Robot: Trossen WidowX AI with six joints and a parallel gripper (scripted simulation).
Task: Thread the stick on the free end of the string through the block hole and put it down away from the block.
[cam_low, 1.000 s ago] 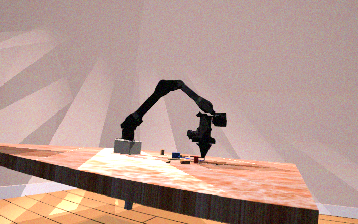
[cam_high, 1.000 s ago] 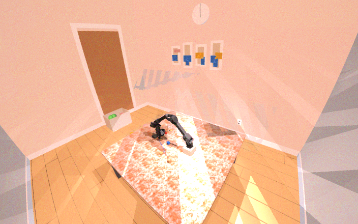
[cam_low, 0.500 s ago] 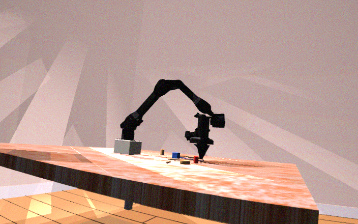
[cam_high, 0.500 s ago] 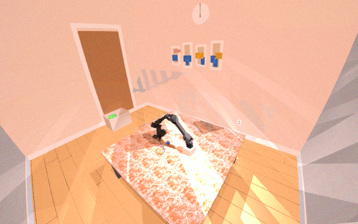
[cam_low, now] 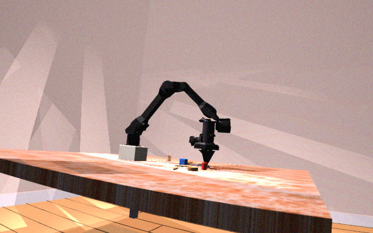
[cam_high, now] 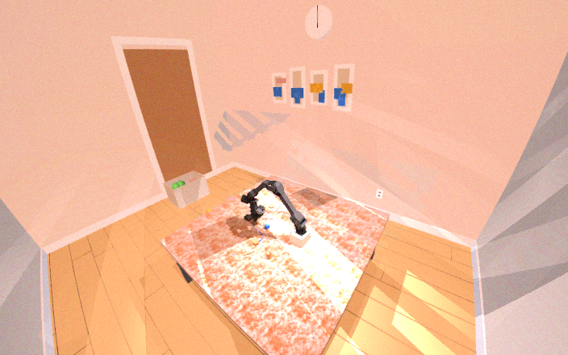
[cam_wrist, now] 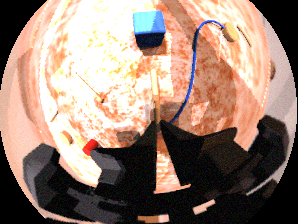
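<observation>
The red cylinder is 6 cm ahead of my gripper tip and 13 cm to the right of it. The rest, counted from my gripper tip: flat round wooden button (6 cm ahead, 22 cm to the right); then round button (17 cm behind, 14 cm to the left); then thin wooden stick (1 cm behind).
</observation>
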